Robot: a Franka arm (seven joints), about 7 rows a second.
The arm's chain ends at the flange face. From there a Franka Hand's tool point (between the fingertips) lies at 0.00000 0.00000 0.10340 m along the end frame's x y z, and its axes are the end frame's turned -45 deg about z.
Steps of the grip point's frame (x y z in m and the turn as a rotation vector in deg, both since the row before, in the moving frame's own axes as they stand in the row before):
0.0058, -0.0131, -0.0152, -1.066, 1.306, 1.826
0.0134, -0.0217, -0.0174, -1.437, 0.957, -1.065
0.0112, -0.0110, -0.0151, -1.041, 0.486, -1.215
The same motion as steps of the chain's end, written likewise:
-0.0082, -0.0131, -0.0152, 0.170, 1.677, 1.826
-0.0089, -0.0254, -0.0174, -0.339, 1.693, -1.065
-0.0018, -0.0164, -0.0151, -0.392, 1.080, -1.215

